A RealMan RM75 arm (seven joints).
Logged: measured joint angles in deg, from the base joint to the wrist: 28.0 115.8 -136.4 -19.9 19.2 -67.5 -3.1; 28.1 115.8 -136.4 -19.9 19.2 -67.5 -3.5; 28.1 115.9 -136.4 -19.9 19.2 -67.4 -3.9; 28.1 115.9 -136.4 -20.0 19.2 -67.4 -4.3; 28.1 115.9 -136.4 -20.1 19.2 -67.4 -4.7; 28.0 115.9 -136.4 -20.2 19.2 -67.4 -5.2; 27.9 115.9 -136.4 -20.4 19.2 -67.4 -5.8; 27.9 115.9 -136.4 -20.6 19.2 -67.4 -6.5; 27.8 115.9 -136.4 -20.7 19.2 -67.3 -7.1; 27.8 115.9 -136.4 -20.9 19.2 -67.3 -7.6; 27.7 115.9 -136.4 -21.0 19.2 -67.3 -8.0; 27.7 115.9 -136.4 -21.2 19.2 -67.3 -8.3; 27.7 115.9 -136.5 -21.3 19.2 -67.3 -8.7
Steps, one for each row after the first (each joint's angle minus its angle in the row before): 0.1 0.0 0.0 0.0 0.0 0.0 -0.4; 0.0 0.1 0.0 0.0 0.0 0.1 -0.4; 0.0 0.0 0.0 -0.1 0.0 0.0 -0.4; 0.0 0.0 0.0 -0.1 0.0 0.0 -0.4; -0.1 0.0 0.0 -0.1 0.0 0.0 -0.5; -0.1 0.0 0.0 -0.2 0.0 0.0 -0.6; 0.0 0.0 0.0 -0.2 0.0 0.0 -0.7; -0.1 0.0 0.0 -0.1 0.0 0.1 -0.6; 0.0 0.0 0.0 -0.2 0.0 0.0 -0.5; -0.1 0.0 0.0 -0.1 0.0 0.0 -0.4; 0.0 0.0 0.0 -0.2 0.0 0.0 -0.3; 0.0 0.0 -0.1 -0.1 0.0 0.0 -0.4
